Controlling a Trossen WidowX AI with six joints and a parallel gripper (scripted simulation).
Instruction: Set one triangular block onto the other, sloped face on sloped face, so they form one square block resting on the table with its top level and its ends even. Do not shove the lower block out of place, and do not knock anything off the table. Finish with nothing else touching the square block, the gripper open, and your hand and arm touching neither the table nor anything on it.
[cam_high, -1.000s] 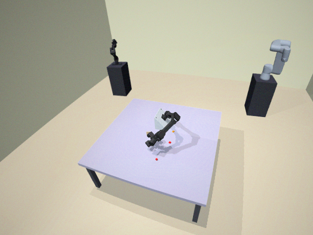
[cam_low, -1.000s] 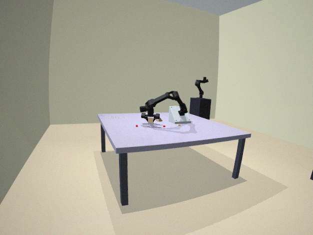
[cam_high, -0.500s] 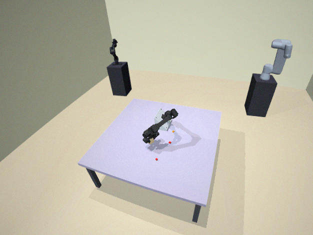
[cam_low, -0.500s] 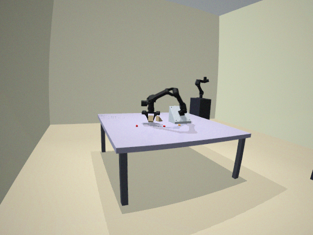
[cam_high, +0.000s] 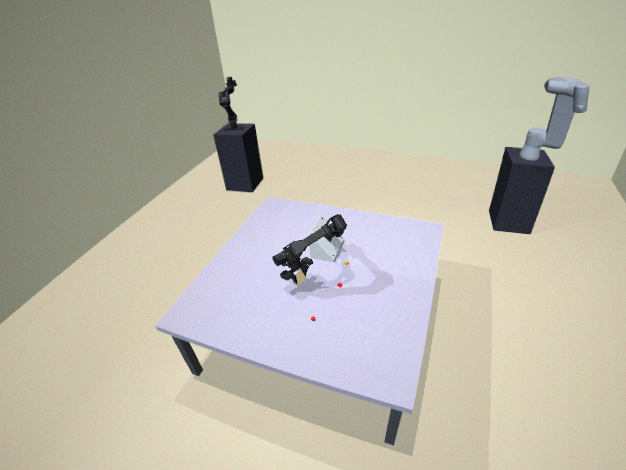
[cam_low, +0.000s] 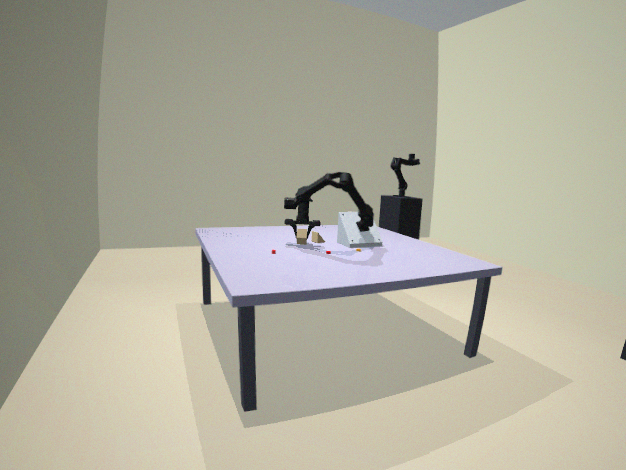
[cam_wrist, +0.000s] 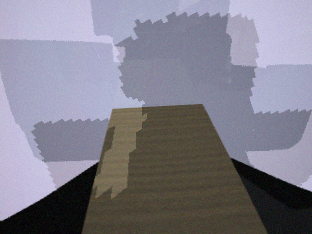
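The tan triangular block lies 10 mm above my gripper tip. Round my gripper tip: small orange piece: 220 mm behind, 210 mm to the left, 30 mm below.
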